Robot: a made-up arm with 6 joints. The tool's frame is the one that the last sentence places. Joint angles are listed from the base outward.
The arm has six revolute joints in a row. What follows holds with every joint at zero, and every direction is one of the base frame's. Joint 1 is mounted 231.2 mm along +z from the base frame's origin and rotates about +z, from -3.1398 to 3.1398 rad. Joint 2 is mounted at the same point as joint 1 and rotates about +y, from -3.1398 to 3.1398 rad. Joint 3 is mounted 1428.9 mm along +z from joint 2 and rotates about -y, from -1.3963 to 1.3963 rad. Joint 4 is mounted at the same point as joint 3 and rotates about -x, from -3.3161 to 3.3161 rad. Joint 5 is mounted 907.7 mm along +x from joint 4 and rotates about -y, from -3.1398 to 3.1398 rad. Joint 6 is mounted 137.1 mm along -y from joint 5 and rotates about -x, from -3.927 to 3.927 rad. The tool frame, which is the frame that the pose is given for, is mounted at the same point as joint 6; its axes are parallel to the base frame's.
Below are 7 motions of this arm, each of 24 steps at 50 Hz.
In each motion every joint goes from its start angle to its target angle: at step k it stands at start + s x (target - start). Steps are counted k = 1, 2, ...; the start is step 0. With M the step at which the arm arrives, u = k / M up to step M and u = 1 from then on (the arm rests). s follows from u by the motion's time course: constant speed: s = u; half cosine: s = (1 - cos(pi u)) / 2; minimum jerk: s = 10 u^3 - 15 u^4 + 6 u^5.
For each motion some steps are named. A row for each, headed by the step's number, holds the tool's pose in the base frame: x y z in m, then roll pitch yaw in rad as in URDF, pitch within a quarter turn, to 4 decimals.
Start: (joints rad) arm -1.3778 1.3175 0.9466 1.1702 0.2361 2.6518
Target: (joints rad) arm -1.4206 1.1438 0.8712 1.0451 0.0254 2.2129
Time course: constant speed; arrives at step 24
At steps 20, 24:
20: 0.2826 -2.2044 0.6414 2.9460 0.2593 -1.3587
24: 0.2622 -2.1922 0.6928 3.0312 0.2598 -1.3979

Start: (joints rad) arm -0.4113 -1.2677 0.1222 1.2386 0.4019 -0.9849
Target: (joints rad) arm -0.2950 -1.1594 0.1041 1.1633 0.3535 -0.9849
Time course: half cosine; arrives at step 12
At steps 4, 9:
4: -1.2109 0.4360 1.6089 -1.5799 -1.1992 1.0020
9: -1.1405 0.3123 1.6879 -1.3164 -1.2104 0.8633

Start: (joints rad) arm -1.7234 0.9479 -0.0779 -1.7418 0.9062 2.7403
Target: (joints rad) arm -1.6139 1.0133 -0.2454 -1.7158 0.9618 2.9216
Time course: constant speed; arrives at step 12
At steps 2, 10, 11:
2: -0.1772 -1.4810 0.1927 -2.1322 0.6395 -3.0491
10: -0.0648 -1.3876 0.1014 -2.4585 0.6261 -3.0974
11: -0.0517 -1.3748 0.0914 -2.4989 0.6230 -3.1025

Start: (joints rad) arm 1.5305 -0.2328 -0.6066 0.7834 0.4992 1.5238
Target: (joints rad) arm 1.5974 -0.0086 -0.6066 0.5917 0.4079 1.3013
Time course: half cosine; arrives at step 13
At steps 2, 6, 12, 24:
2: 0.1187 0.5610 1.3720 -2.2140 0.0175 1.8716
6: 0.1121 0.6561 1.3128 -2.0401 0.1061 1.8508
12: 0.0936 0.7806 1.2150 -1.8029 0.2434 1.8281
24: 0.0930 0.7837 1.2122 -1.7968 0.2472 1.8276

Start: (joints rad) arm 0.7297 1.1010 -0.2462 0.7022 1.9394 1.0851
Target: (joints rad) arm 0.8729 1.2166 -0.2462 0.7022 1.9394 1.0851
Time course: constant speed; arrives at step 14
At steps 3, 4, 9, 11, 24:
3: 1.1994 0.9964 -0.0260 -1.2323 -0.5165 1.5259
4: 1.1876 1.0071 -0.0389 -1.2258 -0.5106 1.5329
9: 1.1261 1.0574 -0.1027 -1.1936 -0.4805 1.5688
11: 1.1004 1.0759 -0.1282 -1.1811 -0.4684 1.5835
24: 1.0609 1.1020 -0.1661 -1.1625 -0.4500 1.6059

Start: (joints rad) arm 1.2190 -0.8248 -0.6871 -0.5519 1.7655 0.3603
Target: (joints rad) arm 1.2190 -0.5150 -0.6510 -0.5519 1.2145 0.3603
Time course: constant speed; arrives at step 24
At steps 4, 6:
4: 0.0794 -0.1224 1.2658 1.5400 -0.9863 -0.6844
6: 0.0887 -0.0972 1.2704 1.4314 -1.0050 -0.5692

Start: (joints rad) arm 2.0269 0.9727 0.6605 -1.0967 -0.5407 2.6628
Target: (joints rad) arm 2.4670 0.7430 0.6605 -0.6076 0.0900 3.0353
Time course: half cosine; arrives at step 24
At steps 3, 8, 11, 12, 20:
3: -0.8549 1.8136 0.6596 -1.3896 0.5039 2.5638
8: -0.9984 1.7145 0.7637 -1.6583 0.4521 2.4878
11: -1.1127 1.6156 0.8545 -1.8763 0.3753 2.4389
12: -1.1504 1.5780 0.8866 -1.9488 0.3420 2.4264
20: -1.3603 1.2995 1.0983 -2.3722 0.0596 2.4089

